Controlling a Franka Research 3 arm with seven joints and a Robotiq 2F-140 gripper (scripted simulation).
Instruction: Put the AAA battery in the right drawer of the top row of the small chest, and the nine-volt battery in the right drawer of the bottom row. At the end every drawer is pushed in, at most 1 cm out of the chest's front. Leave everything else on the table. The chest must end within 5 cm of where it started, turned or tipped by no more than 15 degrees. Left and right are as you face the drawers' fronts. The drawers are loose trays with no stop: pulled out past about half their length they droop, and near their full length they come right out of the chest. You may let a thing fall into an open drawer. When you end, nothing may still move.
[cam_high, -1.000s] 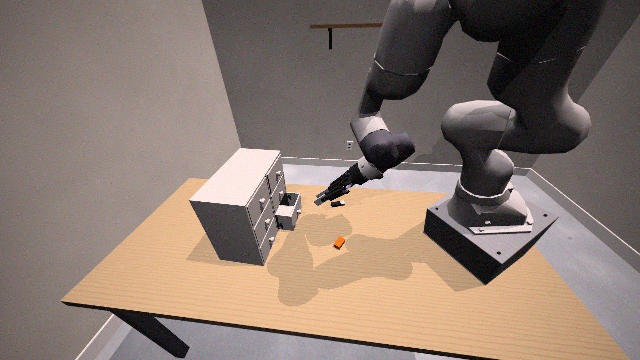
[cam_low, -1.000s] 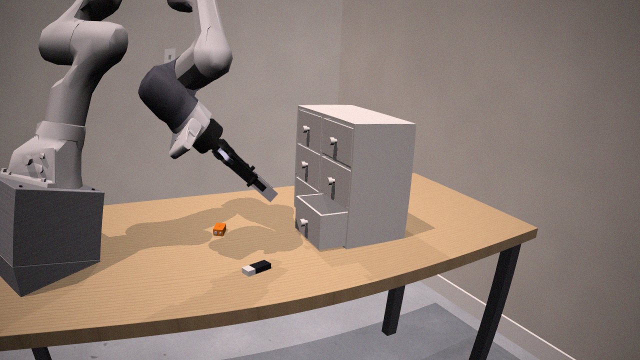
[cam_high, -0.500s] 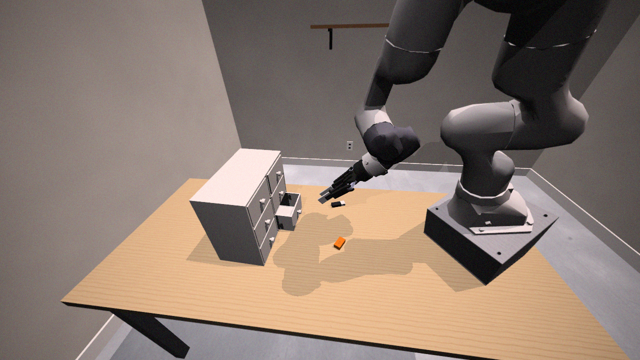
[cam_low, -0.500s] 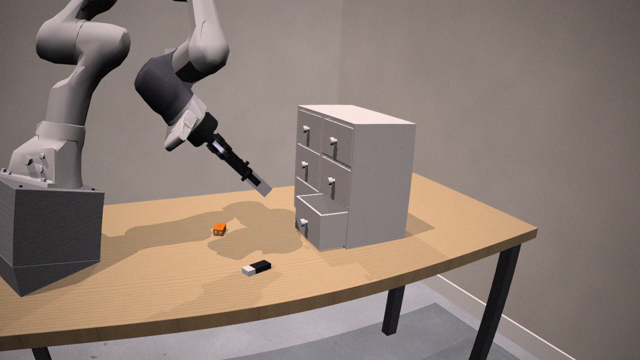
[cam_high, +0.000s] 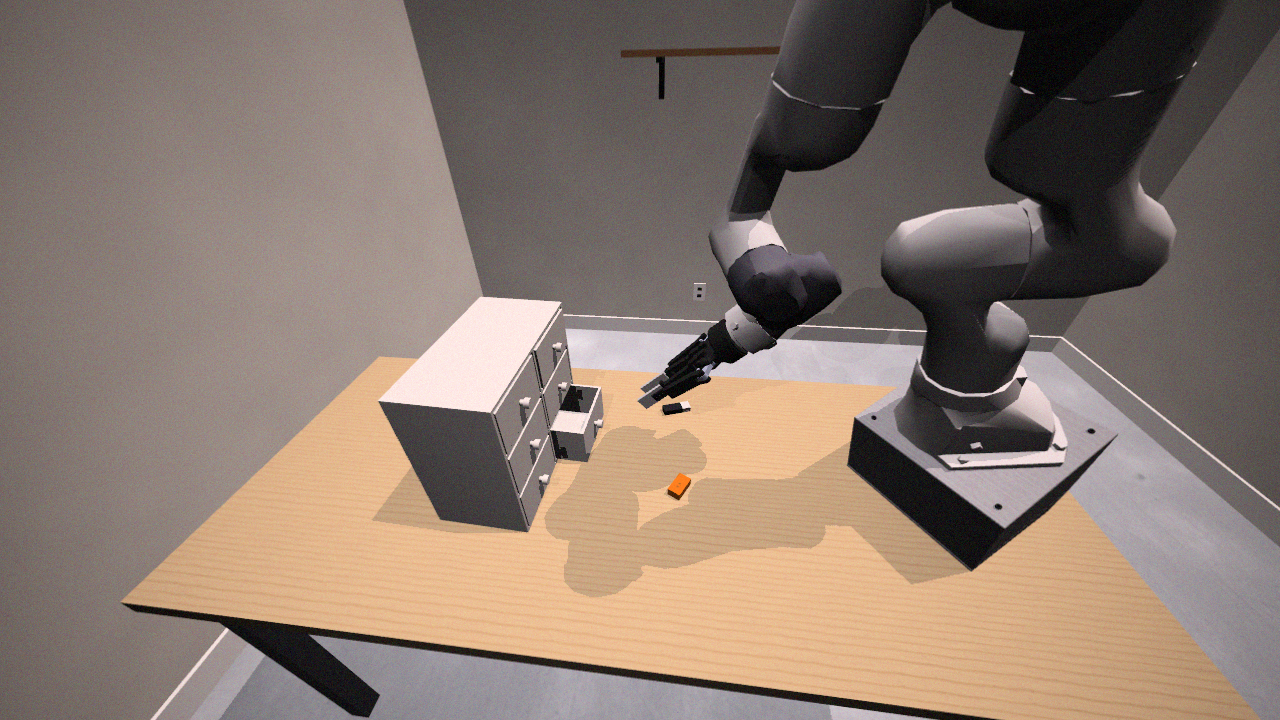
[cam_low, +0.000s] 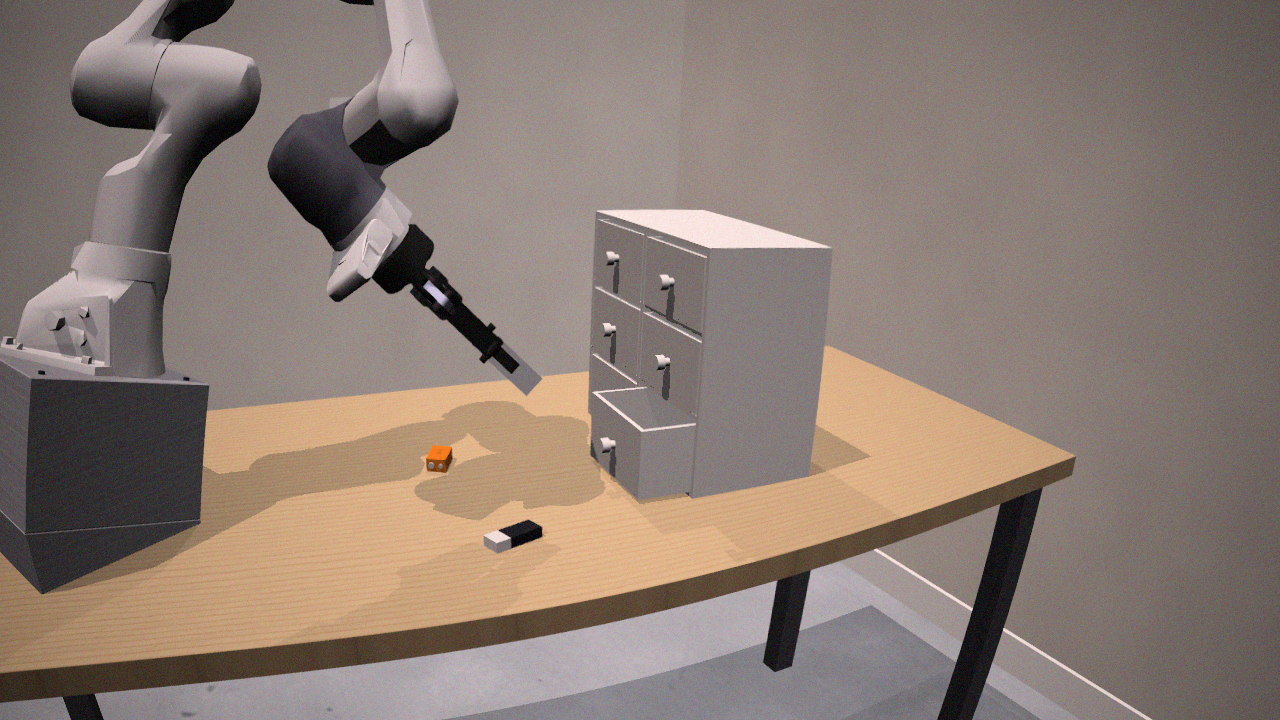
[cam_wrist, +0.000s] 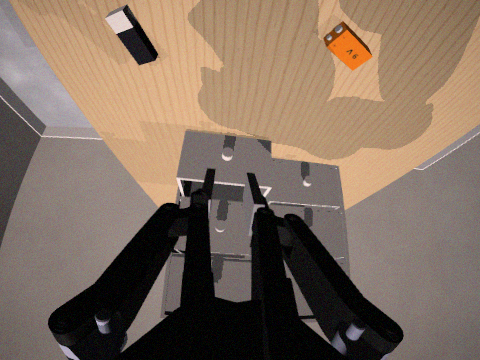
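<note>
Right now the orange nine-volt battery is 80 mm behind my hand, 90 mm to the left of it and 150 mm below it. Also, from my hand: AAA battery: 240 mm ahead, 60 mm to the left, 50 mm above.
</note>
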